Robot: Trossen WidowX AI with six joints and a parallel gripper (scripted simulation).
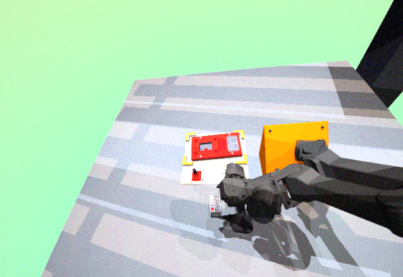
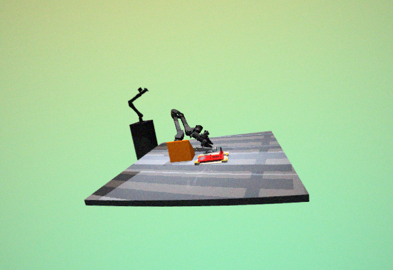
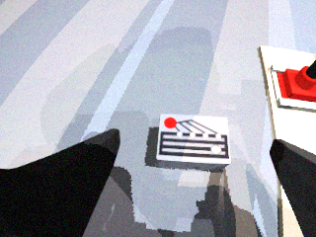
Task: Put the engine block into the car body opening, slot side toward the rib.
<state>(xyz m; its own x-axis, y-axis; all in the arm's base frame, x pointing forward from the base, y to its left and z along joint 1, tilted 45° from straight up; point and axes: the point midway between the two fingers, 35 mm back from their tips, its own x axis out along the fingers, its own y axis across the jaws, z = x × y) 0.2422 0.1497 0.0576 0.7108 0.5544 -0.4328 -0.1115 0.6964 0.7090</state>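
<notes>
Right now my gripper tip is 4 cm above the grey engine block and 1 cm short of it.
</notes>
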